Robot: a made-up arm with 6 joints. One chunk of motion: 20 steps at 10 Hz.
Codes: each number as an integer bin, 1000 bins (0 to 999) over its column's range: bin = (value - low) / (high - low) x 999, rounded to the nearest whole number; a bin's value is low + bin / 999 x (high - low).
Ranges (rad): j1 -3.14..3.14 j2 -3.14..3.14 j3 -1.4..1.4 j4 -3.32..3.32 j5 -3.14..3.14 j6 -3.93..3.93
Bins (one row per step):
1: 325 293 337 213 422 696
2: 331 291 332 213 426 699
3: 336 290 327 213 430 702
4: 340 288 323 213 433 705
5: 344 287 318 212 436 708
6: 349 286 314 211 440 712
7: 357 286 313 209 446 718
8: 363 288 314 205 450 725
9: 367 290 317 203 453 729
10: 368 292 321 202 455 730
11: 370 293 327 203 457 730
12: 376 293 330 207 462 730
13: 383 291 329 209 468 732
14: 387 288 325 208 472 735
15: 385 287 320 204 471 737
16: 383 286 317 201 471 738
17: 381 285 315 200 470 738
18: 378 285 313 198 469 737
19: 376 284 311 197 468 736
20: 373 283 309 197 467 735
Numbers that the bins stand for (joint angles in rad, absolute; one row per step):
1: -1.0970 -1.2981 -0.4555 -1.9043 -0.4872 1.5460
2: -1.0592 -1.3107 -0.4695 -1.9043 -0.4620 1.5696
3: -1.0278 -1.3170 -0.4835 -1.9043 -0.4369 1.5932
4: -1.0027 -1.3295 -0.4947 -1.9043 -0.4180 1.6168
5: -0.9775 -1.3358 -0.5087 -1.9109 -0.3992 1.6405
6: -0.9461 -1.3421 -0.5199 -1.9176 -0.3740 1.6719
7: -0.8958 -1.3421 -0.5227 -1.9309 -0.3363 1.7191
8: -0.8581 -1.3295 -0.5199 -1.9574 -0.3112 1.7742
9: -0.8329 -1.3170 -0.5115 -1.9707 -0.2923 1.8057
10: -0.8266 -1.3044 -0.5003 -1.9774 -0.2797 1.8135
11: -0.8141 -1.2981 -0.4835 -1.9707 -0.2672 1.8135
12: -0.7764 -1.2981 -0.4751 -1.9441 -0.2357 1.8135
13: -0.7324 -1.3107 -0.4779 -1.9309 -0.1980 1.8293
14: -0.7072 -1.3295 -0.4891 -1.9375 -0.1729 1.8529
15: -0.7198 -1.3358 -0.5031 -1.9641 -0.1792 1.8686
16: -0.7324 -1.3421 -0.5115 -1.9840 -0.1792 1.8765
17: -0.7449 -1.3484 -0.5171 -1.9907 -0.1854 1.8765
18: -0.7638 -1.3484 -0.5227 -2.0040 -0.1917 1.8686
19: -0.7764 -1.3547 -0.5283 -2.0106 -0.1980 1.8608
20: -0.7952 -1.3610 -0.5339 -2.0106 -0.2043 1.8529

